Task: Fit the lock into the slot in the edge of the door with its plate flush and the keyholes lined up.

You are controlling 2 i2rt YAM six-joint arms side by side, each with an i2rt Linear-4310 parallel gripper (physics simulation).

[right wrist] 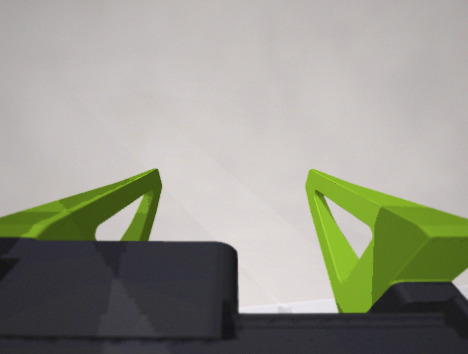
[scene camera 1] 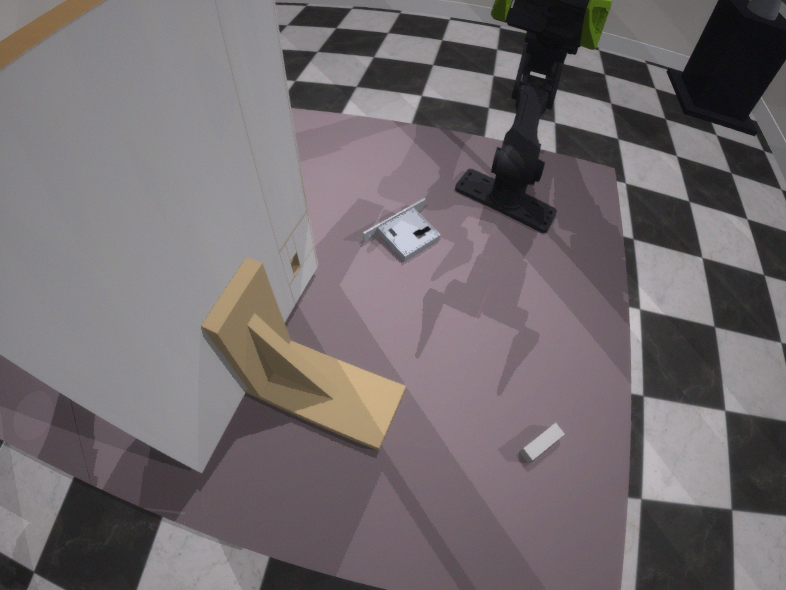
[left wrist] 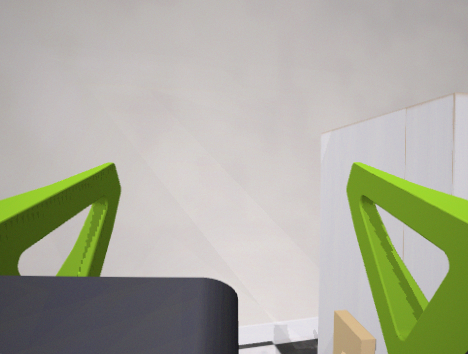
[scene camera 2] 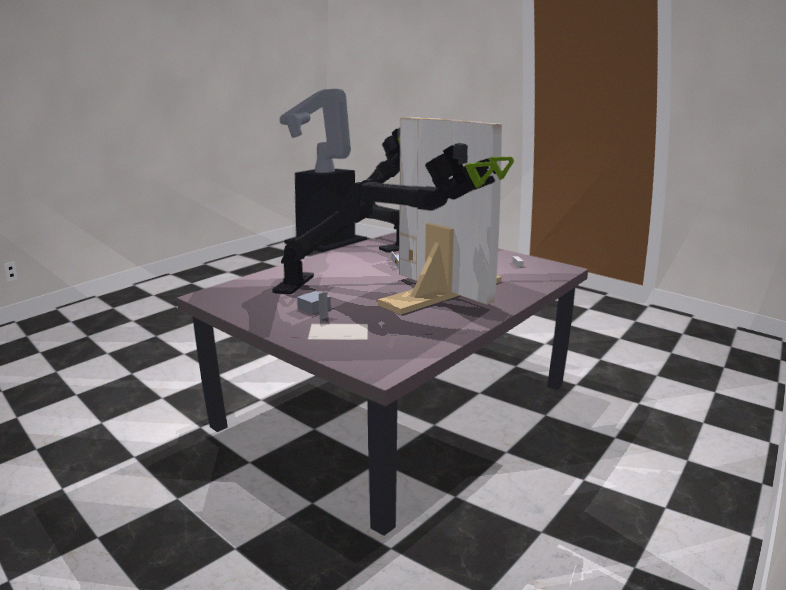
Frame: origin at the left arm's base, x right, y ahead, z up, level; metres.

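Where they show: left gripper, between the fingertips: (left wrist: pixel 233 175); right gripper, between the fingertips: (right wrist: pixel 233 177) (scene camera 2: pixel 504 161); left arm's base, origin of its link: (scene camera 1: pixel 505 201); right arm's base, origin of its link: (scene camera 2: pixel 293 283).
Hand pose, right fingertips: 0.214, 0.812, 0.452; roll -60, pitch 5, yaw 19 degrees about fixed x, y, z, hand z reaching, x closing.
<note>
Each offset is from my right fingertips to the top centre of the thing, as dx, dy, dz. "*": to the spot under its first point. Level surfaces: height alone.
The lock {-0.101, -0.625, -0.426} (scene camera 1: pixel 409 233) lies on the table with its long plate along one side, near my left arm's base; a dark keyhole shows in its upper face. It is partly hidden behind the door in scene camera 2. The pale door {-0.029, -0.288, +0.095} (scene camera 1: pixel 139 222) (scene camera 2: pixel 460 209) (left wrist: pixel 370 200) stands upright, with a small tan-lined keyhole {* -0.015, -0.430, -0.371} (scene camera 1: pixel 294 263) (scene camera 2: pixel 410 255) low near its edge. The slot in that edge cannot be made out. My left gripper (left wrist: pixel 233 175) is open and empty, high above the table. My right gripper (scene camera 2: pixel 498 167) (right wrist: pixel 233 177) is open and empty, raised beside the door, away from the lock.
Tan brackets (scene camera 1: pixel 330 387) (scene camera 2: pixel 439 260) brace the door. A white block {-0.461, -0.406, -0.430} (scene camera 1: pixel 542 442) (scene camera 2: pixel 518 261) lies on the table {dz -0.452} (scene camera 1: pixel 444 508) (scene camera 2: pixel 387 381). A grey-blue block {+0.380, -0.367, -0.416} (scene camera 2: pixel 309 302) with an upright plate and a pale flat card {+0.395, -0.175, -0.451} (scene camera 2: pixel 337 331) are near my right arm's base.
</note>
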